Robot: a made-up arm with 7 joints.
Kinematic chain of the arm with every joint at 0, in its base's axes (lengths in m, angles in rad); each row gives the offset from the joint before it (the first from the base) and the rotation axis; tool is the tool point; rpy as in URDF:
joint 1: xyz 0 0 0.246 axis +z
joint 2: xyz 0 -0.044 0.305 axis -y
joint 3: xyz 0 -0.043 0.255 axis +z
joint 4: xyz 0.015 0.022 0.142 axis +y
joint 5: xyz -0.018 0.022 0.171 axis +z
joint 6: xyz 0 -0.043 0.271 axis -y
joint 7: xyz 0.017 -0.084 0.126 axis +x
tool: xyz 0 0 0 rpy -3.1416 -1.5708 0
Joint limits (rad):
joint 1: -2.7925..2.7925
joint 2: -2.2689..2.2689
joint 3: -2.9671..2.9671
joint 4: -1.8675..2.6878
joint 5: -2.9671..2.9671
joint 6: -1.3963..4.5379
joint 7: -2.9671..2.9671
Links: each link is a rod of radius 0.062 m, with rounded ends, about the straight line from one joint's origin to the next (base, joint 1, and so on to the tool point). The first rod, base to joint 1, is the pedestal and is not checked.
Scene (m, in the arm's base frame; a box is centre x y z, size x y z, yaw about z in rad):
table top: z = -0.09
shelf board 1: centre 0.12 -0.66 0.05 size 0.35 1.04 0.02 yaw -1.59
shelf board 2: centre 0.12 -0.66 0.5 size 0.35 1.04 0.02 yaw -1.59
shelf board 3: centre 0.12 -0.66 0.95 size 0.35 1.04 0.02 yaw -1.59
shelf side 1: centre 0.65 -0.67 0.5 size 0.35 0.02 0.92 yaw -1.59
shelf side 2: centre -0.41 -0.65 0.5 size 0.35 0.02 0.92 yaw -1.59
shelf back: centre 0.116 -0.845 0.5 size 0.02 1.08 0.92 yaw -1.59
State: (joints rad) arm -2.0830 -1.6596 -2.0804 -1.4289 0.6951 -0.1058 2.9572
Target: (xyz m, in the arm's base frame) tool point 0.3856 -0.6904 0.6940
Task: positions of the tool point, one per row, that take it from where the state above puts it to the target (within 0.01 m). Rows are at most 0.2 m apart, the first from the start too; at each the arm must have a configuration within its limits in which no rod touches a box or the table.
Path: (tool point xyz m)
1: 0.0889 -0.5945 0.2702
2: 0.0949 -0.5083 0.2666
3: 0.0944 -0.4098 0.2657
4: 0.0861 -0.3053 0.2721
5: 0.1854 -0.3730 0.3915
6: 0.3006 -0.3670 0.5381
7: 0.3934 -0.2843 0.6940
8: 0.4186 -0.4292 0.7001
9: 0.4150 -0.5673 0.6986
10: 0.3856 -0.6904 0.6940

